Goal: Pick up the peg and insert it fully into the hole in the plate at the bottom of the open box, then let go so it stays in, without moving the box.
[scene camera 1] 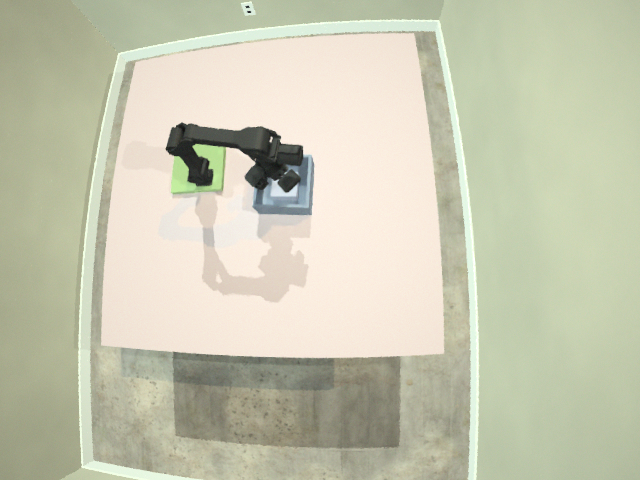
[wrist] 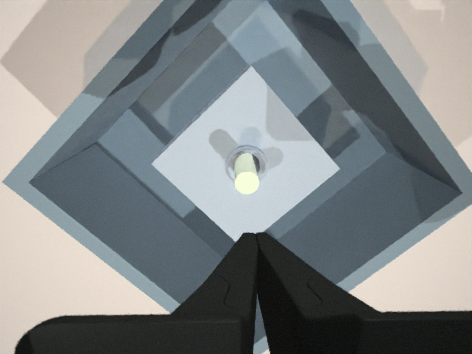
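Where they show: gripper, fingertip midpoint: (scene camera 1: 278, 174) (wrist: 254, 244); arm's base at its link origin: (scene camera 1: 204, 177).
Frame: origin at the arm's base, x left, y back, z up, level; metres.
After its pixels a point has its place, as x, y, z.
The pale yellow peg (wrist: 246, 175) @(-0.050, -0.315, 0.063) stands in the hole of the white plate (wrist: 200, 165) @(-0.069, -0.338, 0.033) (scene camera 1: 283, 193) @(-0.081, -0.316, 0.034), in the wrist view. It sticks up out of the hole, close to upright; how deep it sits cannot be told. A grey ring surrounds the hole. The plate lies at the bottom of the open blue-grey box (scene camera 1: 285, 210) @(-0.141, -0.325, 0.033) (wrist: 95, 250) @(-0.082, -0.408, 0.074). My gripper (wrist: 254, 244) @(-0.050, -0.317, 0.135) is shut with its fingertips together and nothing between them. It is above the box, apart from the peg. The peg cannot be made out in the scene view, where the arm covers part of the box.
The arm's base stands on a green square (scene camera 1: 216, 167) @(0.039, -0.044, 0.001) to the left of the box. Both are on the pale pink table top (scene camera 1: 361, 258) @(-0.295, -0.583, -0.025). The box walls rise around the plate on all sides. The arm passes over the back part of the box.
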